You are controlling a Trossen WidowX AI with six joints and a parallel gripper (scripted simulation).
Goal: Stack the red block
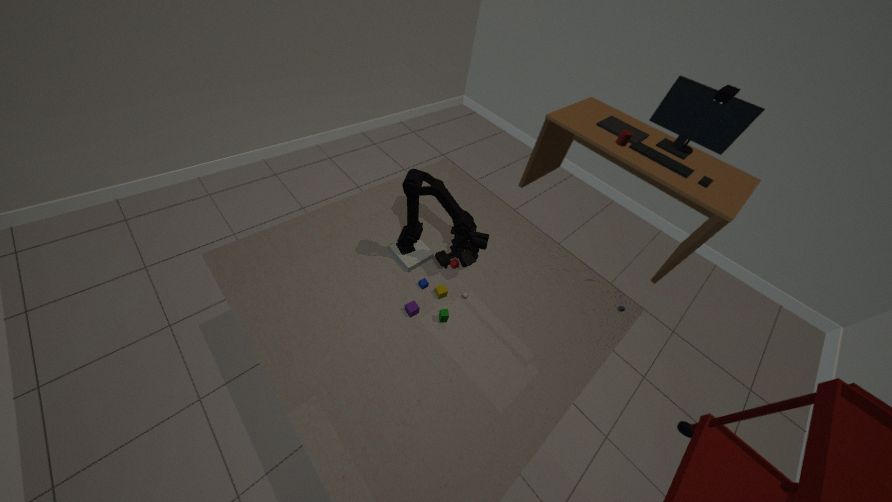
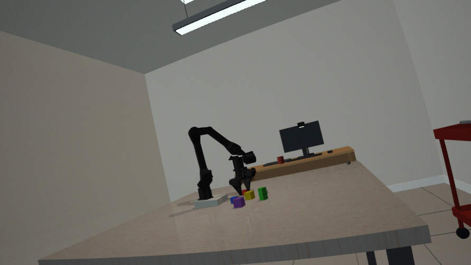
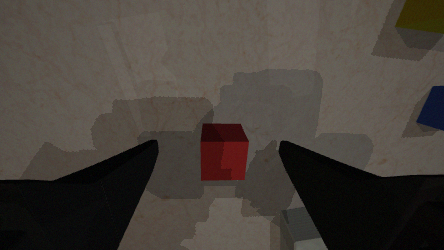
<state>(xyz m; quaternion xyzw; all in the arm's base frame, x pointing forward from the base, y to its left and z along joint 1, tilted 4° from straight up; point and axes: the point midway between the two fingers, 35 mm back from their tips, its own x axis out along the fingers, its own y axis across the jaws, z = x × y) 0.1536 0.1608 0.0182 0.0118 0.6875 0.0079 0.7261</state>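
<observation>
The yellow block is 130 mm to the right of my gripper tip, 100 mm ahead of it and 10 mm above it. Round my gripper tip: small white cube (150 mm ahead, 40 mm to the right); blue block (170 mm to the right, 30 mm ahead, 10 mm above); red block (10 mm above).
</observation>
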